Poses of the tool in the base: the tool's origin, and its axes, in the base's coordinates. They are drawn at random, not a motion.
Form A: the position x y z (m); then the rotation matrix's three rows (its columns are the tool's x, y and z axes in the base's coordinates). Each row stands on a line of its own.
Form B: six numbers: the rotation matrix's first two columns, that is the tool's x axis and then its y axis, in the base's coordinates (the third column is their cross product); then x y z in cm. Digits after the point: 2 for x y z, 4 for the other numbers. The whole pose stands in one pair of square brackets.
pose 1, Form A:
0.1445 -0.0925 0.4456
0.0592 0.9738 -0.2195
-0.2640 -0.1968 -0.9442
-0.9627 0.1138 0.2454
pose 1, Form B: [0.0592 -0.2640 -0.9627 0.9738 -0.1968 0.1138 14.45 -9.25 44.56]
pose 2, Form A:
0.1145 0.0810 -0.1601
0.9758 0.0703 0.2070
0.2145 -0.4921 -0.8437
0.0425 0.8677 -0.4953
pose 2, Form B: [0.9758 0.2145 0.0425 0.0703 -0.4921 0.8677 11.45 8.10 -16.01]
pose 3, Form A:
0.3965 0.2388 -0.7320
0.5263 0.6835 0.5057
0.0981 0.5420 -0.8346
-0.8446 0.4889 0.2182
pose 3, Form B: [0.5263 0.0981 -0.8446 0.6835 0.5420 0.4889 39.65 23.88 -73.20]
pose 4, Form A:
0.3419 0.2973 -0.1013
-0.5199 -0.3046 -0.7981
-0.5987 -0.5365 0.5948
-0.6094 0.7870 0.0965
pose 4, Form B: [-0.5199 -0.5987 -0.6094 -0.3046 -0.5365 0.7870 34.19 29.73 -10.13]
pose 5, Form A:
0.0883 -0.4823 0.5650
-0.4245 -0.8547 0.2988
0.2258 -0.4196 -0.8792
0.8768 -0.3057 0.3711
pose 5, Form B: [-0.4245 0.2258 0.8768 -0.8547 -0.4196 -0.3057 8.83 -48.23 56.50]
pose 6, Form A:
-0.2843 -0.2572 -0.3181
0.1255 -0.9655 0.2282
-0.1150 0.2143 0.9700
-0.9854 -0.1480 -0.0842
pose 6, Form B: [0.1255 -0.1150 -0.9854 -0.9655 0.2143 -0.1480 -28.43 -25.72 -31.81]
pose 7, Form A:
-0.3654 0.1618 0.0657
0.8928 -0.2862 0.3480
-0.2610 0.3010 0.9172
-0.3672 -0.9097 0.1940
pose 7, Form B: [0.8928 -0.2610 -0.3672 -0.2862 0.3010 -0.9097 -36.54 16.18 6.57]
